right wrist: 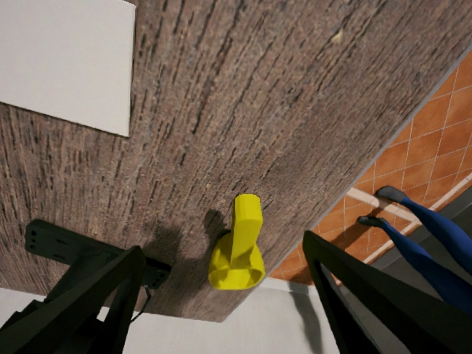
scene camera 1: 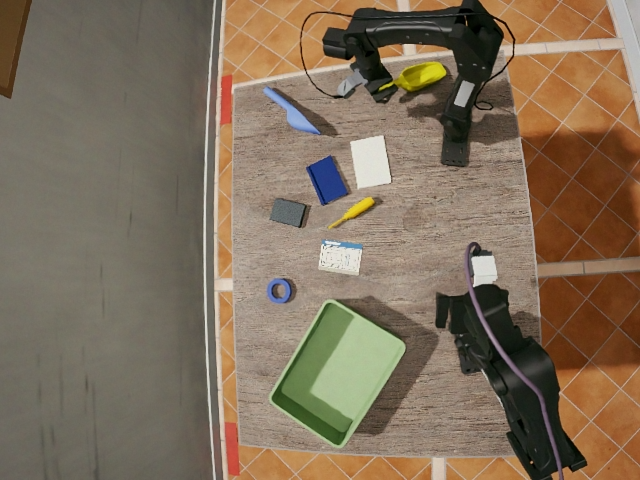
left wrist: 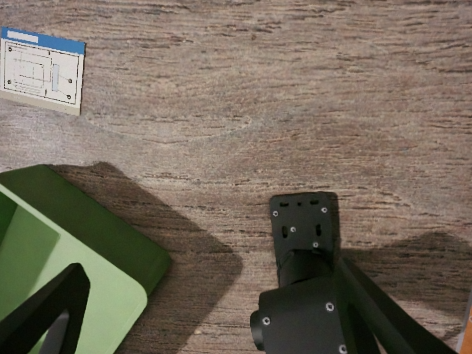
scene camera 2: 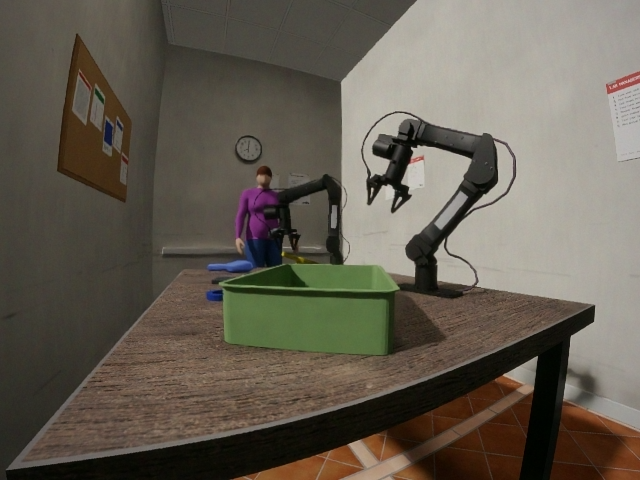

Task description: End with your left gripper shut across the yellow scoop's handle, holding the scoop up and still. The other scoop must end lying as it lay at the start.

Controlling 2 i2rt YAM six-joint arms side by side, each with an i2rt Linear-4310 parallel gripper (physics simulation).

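Frame: origin at the left arm's base, x ahead, y left, z up, level; millimetres.
Where they show: left gripper, fingertip midpoint: (scene camera 1: 458, 292) (left wrist: 212, 270) (scene camera 2: 380, 209); right gripper, fingertip midpoint: (right wrist: 223, 245) (scene camera 1: 376, 90) (scene camera 2: 286, 250); left arm's base at its link origin: (scene camera 1: 467, 336) (left wrist: 304, 267) (scene camera 2: 425, 291); right arm's base at its link origin: (right wrist: 105, 256) (scene camera 1: 455, 133).
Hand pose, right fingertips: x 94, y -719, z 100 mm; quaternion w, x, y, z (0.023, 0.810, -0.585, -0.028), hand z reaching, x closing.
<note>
Each offset is from my right fingertips to the centre of the thing.
The yellow scoop @[dx -95, dy -38, dz -71 mm] (scene camera 1: 423, 75) (scene camera 2: 295, 257) (right wrist: 237, 270) lies near the table's top edge in scene camera 1, its handle pointing left. My right gripper (scene camera 1: 385, 93) (scene camera 2: 287, 249) (right wrist: 223, 245) is open and empty, low over the handle, and hides part of it in scene camera 1. In the right wrist view the handle points up the picture, strongly foreshortened. The blue scoop @[dx +277, dy -54, dz -79 mm] (scene camera 1: 298, 119) (scene camera 2: 230, 266) lies apart at the upper left of the table. My left gripper (scene camera 2: 381, 207) (left wrist: 211, 270) is open and empty, high above the table beside its own base; its fingers are hard to make out in scene camera 1.
A green bin @[dx +277, dy +743, dz -58 mm] (scene camera 1: 346, 372) (scene camera 2: 307, 320) (left wrist: 100, 310) stands at the lower middle. Between it and the scoops lie a white pad @[dx +65, dy +169, dz -98 mm] (scene camera 1: 371, 161) (right wrist: 65, 65), a blue book @[dx +207, dy +194, dz -94 mm] (scene camera 1: 327, 179), a dark block @[dx +343, dy +263, dz -92 mm] (scene camera 1: 288, 212), a yellow screwdriver @[dx +157, dy +313, dz -87 mm] (scene camera 1: 359, 208), a printed card @[dx +213, dy +428, dz -99 mm] (scene camera 1: 340, 257) (left wrist: 42, 70) and a blue ring @[dx +414, dy +491, dz -93 mm] (scene camera 1: 269, 290).
</note>
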